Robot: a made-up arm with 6 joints. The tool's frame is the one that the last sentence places.
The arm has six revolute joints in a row. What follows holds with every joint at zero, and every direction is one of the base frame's. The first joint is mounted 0.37 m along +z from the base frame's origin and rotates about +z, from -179.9 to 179.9 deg. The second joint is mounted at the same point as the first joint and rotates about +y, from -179.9 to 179.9 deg. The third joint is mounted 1.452 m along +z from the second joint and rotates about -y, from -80 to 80 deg. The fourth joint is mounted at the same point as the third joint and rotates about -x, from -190 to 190 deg. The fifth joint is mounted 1.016 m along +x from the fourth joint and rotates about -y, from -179.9 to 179.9 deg. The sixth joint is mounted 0.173 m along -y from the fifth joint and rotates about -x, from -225 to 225 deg. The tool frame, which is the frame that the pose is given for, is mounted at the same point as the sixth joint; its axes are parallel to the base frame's.
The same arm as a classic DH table. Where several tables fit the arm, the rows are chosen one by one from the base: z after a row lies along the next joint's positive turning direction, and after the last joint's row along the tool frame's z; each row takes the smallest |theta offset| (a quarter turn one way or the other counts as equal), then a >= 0, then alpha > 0; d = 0 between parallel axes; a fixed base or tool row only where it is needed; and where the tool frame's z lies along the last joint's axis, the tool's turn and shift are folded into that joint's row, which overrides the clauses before.
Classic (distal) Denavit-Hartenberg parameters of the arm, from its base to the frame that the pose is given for. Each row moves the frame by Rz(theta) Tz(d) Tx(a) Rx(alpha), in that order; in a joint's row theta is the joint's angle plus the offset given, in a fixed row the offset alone. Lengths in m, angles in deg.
joint 1: a 0  alpha -90  d 0.37  theta offset 0
joint 2: a 1.452  alpha 180  d 0  theta offset -90
joint 3: a 0  alpha -90  d 0  theta offset 0
joint 4: a 0  alpha 90  d -1.016  theta offset 0
joint 5: a 0  alpha -90  d 0.173  theta offset 0
joint 6: a 0  alpha 90  d 0  theta offset 90
tool (fixed): a 0  alpha 0  d 0  theta offset -90
Joint limits (deg, base to tool): -179.9..179.9 -179.9..179.9 -80..80 -190..190 -179.9..179.9 -225..225

